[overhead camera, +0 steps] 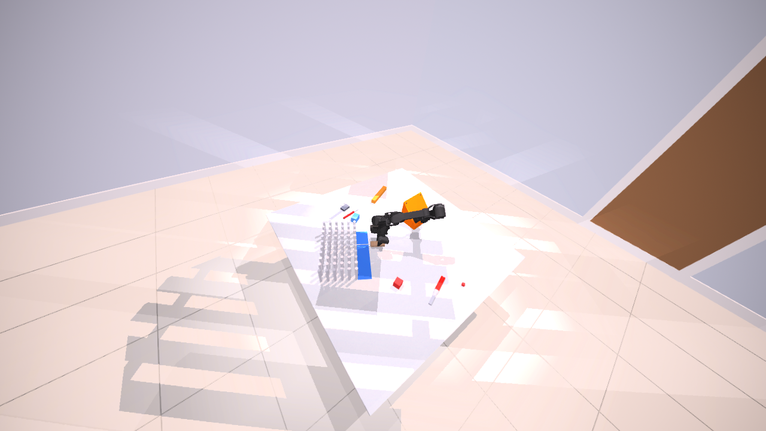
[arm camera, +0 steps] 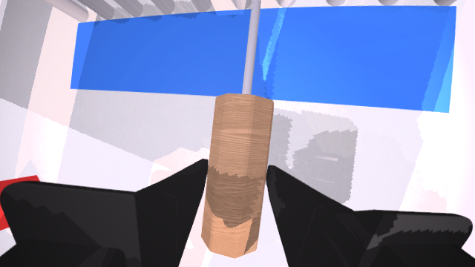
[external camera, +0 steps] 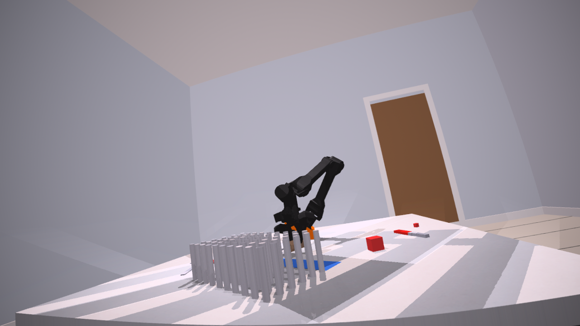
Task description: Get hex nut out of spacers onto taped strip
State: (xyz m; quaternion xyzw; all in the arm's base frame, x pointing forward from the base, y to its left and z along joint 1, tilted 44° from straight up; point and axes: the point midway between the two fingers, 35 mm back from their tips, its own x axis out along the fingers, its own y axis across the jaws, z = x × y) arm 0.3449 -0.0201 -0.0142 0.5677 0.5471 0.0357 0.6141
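Now: gripper tip 100 mm short of the blue taped strip, 30 mm to the left of it and 40 mm above it. Round my gripper tip: blue block (50 mm behind, 290 mm to the right, 20 mm below); then yellow bar (380 mm behind, 380 mm to the right, 20 mm below); then thin red stick (90 mm behind, 350 mm to the right, 30 mm below).
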